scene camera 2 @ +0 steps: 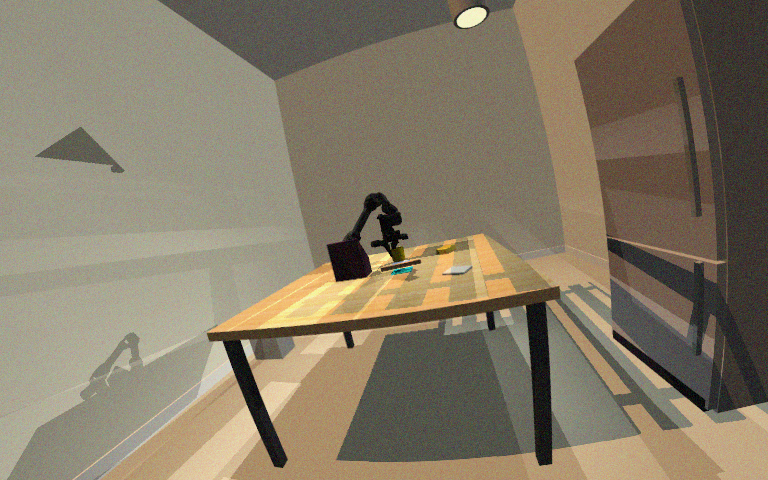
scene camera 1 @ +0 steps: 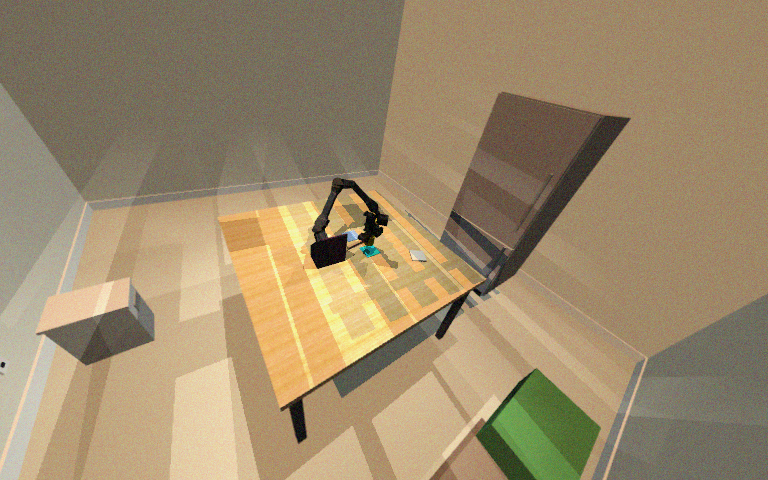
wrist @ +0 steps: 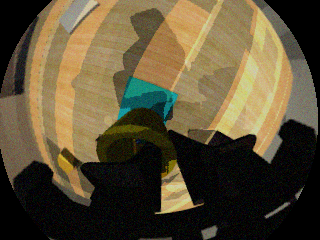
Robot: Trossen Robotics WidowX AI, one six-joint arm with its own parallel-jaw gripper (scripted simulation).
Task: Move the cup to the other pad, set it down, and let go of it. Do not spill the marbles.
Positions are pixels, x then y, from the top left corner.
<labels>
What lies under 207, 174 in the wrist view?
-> My gripper.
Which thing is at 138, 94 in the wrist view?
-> A teal pad.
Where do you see an olive-yellow cup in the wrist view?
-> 118, 143
</labels>
